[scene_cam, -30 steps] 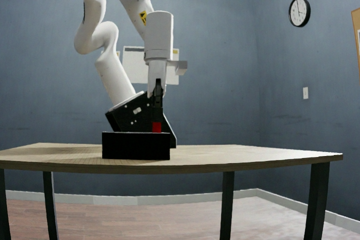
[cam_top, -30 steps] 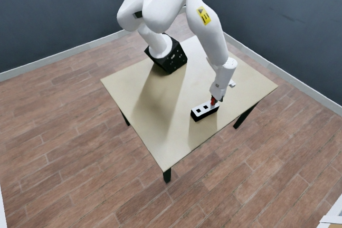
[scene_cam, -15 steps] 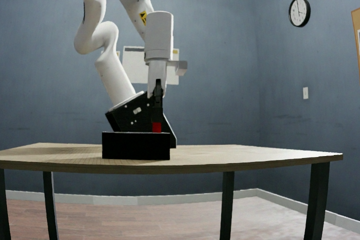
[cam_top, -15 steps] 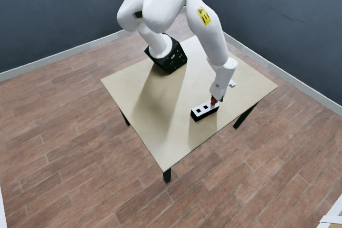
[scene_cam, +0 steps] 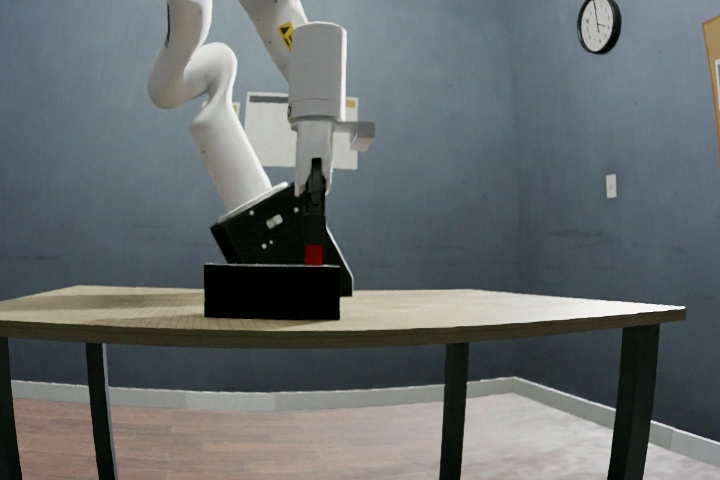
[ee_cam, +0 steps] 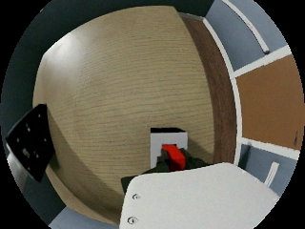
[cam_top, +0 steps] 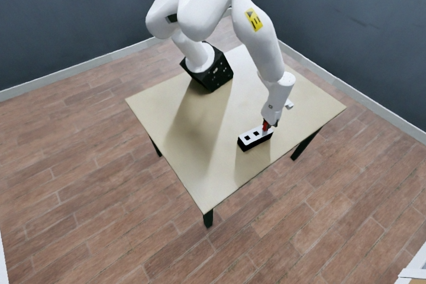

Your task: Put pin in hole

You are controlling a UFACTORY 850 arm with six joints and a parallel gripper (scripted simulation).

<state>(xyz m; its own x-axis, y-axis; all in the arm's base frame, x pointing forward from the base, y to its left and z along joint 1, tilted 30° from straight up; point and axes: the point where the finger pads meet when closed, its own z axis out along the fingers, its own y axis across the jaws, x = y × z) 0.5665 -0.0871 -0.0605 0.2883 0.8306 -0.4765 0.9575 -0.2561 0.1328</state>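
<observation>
Now: hand 2 cm above the pin. The rest, counted from my hand: black block (8 cm below, 6 cm to the right, 2 cm behind).
</observation>
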